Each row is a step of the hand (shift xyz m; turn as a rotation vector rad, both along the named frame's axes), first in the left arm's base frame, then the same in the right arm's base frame.
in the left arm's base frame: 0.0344 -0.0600 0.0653 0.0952 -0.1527 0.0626
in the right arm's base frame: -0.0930 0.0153 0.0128 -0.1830 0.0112 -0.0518
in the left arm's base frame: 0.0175 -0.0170 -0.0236 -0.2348 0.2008 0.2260
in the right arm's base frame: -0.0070 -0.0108 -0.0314 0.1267 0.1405 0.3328
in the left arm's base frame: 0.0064 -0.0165 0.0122 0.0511 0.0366 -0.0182
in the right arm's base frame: -0.0207 0.0056 -0.0006 0.0066 -0.0651 -0.0014
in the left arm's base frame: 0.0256 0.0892 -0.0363 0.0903 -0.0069 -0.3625
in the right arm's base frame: 0.0638 -0.0743 0.0182 0.1499 -0.1467 -0.3092
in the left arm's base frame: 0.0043 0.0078 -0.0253 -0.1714 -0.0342 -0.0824
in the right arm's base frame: 0.0168 -0.0128 -0.0165 0.1146 0.1436 -0.0599
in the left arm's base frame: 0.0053 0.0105 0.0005 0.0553 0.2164 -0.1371
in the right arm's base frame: 0.0036 -0.0097 0.0056 0.1858 -0.1847 0.0057
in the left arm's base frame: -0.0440 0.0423 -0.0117 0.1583 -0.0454 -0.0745
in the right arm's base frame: 0.0569 0.0128 0.0216 -0.0712 -0.1245 -0.1100
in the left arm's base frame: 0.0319 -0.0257 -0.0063 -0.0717 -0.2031 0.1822
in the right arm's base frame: -0.0298 -0.0149 -0.0247 -0.1938 0.2010 0.0407
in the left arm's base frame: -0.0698 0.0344 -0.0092 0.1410 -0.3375 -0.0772
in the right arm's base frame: 0.0640 0.0389 0.0230 -0.2476 0.0382 -0.2774
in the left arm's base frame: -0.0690 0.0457 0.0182 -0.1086 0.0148 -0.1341
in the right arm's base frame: 0.0556 0.0381 0.0514 0.1416 0.0555 -0.0829
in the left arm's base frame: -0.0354 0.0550 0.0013 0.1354 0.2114 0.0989
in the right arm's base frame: 0.0532 0.0018 0.0380 0.0088 -0.2004 0.1805
